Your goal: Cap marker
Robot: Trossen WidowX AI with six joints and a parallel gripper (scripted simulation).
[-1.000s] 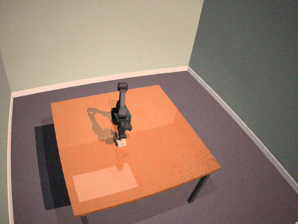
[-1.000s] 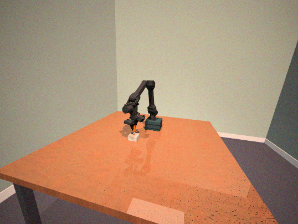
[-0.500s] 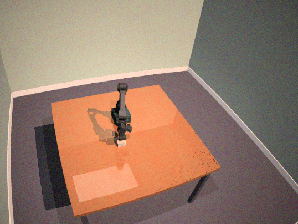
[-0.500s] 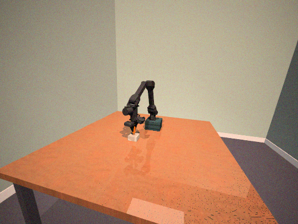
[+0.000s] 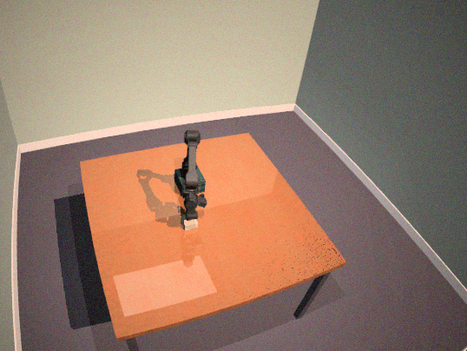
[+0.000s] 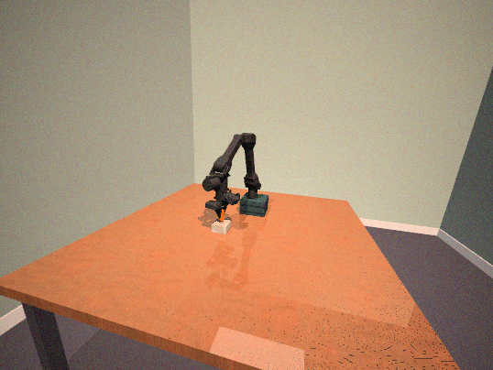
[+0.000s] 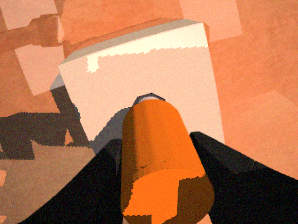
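My gripper tip is now 10 mm below the orange cap. Round my gripper tip: holder block: 50 mm below.
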